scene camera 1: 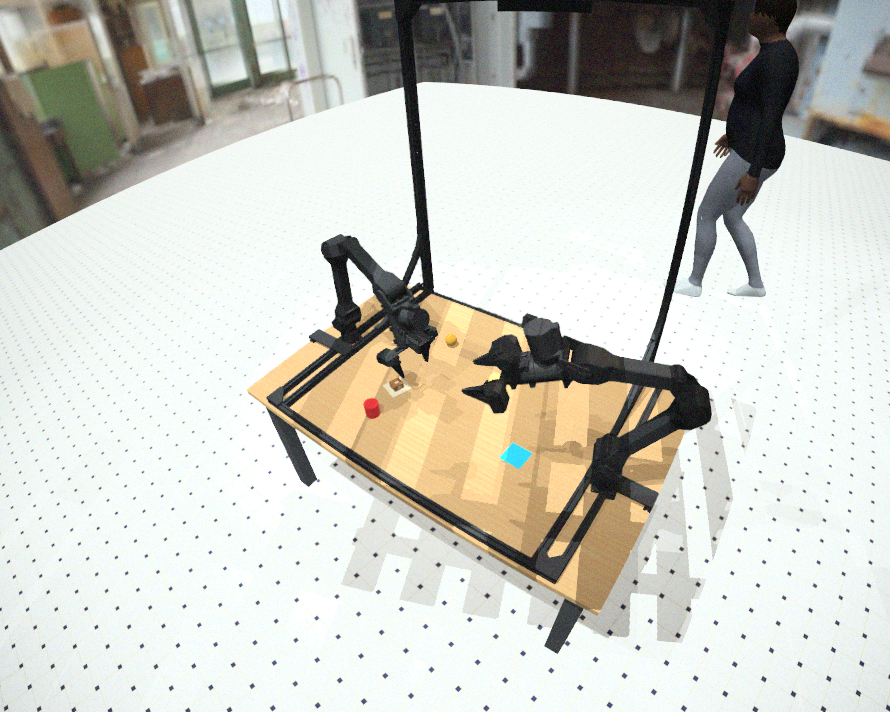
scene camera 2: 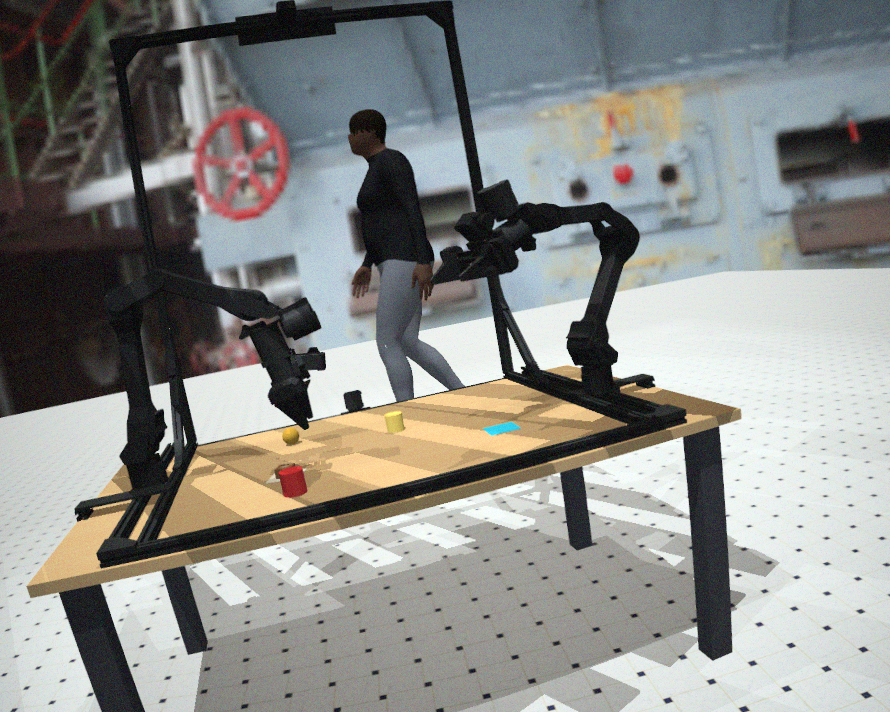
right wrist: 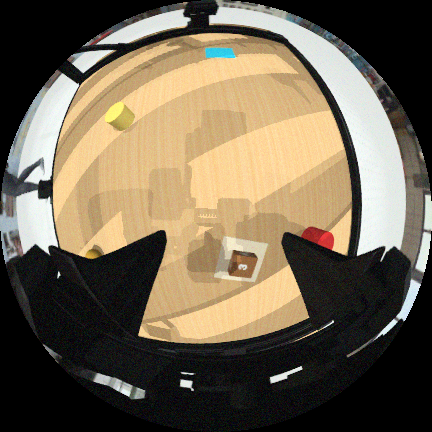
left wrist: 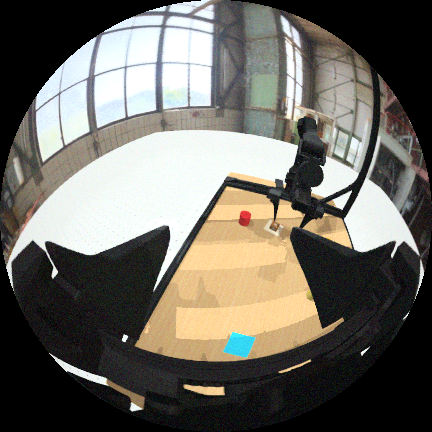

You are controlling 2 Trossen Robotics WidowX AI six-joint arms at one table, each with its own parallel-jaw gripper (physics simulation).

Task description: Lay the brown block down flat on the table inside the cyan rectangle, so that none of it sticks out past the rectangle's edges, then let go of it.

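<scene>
The brown block stands on a white square; a pale "3" shows on its top in the right wrist view. In scene camera 2 it is largely hidden behind the red cylinder. The cyan rectangle lies on the table, away from the block, with nothing on it. My right gripper is open and empty, pointing down above the table near the block, which shows between and beyond its fingers. My left gripper is open and empty, high above the table.
A red cylinder stands close to the white square. A yellow cylinder and an orange ball are farther back. A black frame runs around the table. A person is behind it.
</scene>
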